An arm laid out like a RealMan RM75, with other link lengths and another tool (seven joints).
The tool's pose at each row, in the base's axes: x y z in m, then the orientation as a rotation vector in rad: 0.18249, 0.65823, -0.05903, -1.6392, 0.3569, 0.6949; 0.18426, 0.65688, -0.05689, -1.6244, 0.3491, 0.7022; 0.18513, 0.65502, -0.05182, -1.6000, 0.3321, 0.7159; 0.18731, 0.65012, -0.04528, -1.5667, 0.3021, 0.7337; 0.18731, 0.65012, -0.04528, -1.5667, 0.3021, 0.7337; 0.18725, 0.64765, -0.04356, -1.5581, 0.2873, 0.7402
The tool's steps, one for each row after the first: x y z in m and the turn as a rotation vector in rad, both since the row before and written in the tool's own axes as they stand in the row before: -0.00017, -0.00246, -0.00186, 0.0099, -0.0137, -0.0011; -0.00278, -0.00414, -0.00224, 0.0150, -0.0259, -0.0034; -0.00331, -0.00561, -0.00540, 0.0191, -0.0388, -0.0094; 0.00000, 0.00000, 0.00000, 0.0000, 0.0000, 0.0000; -0.00166, -0.00096, -0.00232, 0.0028, -0.0152, -0.0056
